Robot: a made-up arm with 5 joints.
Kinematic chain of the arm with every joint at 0, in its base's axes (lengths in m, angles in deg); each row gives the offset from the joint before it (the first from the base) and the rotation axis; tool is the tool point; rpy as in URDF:
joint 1: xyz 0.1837 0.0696 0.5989 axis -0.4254 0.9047 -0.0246
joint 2: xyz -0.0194 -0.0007 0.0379 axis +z
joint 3: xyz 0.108 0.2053 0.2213 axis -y
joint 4: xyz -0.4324 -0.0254 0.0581 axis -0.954 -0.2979 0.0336
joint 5: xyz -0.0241 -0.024 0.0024 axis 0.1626 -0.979 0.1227
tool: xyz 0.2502 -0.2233 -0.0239 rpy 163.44 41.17 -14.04
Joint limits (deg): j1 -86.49..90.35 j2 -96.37..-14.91 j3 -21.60..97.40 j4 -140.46..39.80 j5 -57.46..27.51
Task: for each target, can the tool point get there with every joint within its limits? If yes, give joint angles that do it. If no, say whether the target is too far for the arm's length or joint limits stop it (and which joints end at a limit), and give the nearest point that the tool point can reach.
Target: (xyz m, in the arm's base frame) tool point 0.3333 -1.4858 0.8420
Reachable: no: too far | nearest point 0.2223 -0.4828 0.5835 | short by 1.042 m
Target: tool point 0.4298 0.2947 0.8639
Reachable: yes | joints 57.81 -70.31 -1.38 9.10 16.77
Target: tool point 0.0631 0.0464 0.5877
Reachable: yes | joints -46.74 -37.73 81.44 3.84 20.82
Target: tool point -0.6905 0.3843 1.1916
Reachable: no: joint limits stop it (at a limit: joint 1, joint 3, joint 4, joint 5) | nearest point -0.4196 0.3187 1.0241 | short by 0.325 m
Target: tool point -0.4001 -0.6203 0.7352
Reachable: no: joint limits stop it (at a limit: joint 2, joint 3, joint 4, joint 5) | nearest point -0.3642 -0.2308 0.6963 | short by 0.393 m
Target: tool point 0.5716 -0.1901 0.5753
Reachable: yes | joints -26.76 -79.49 87.78 -92.28 -24.63
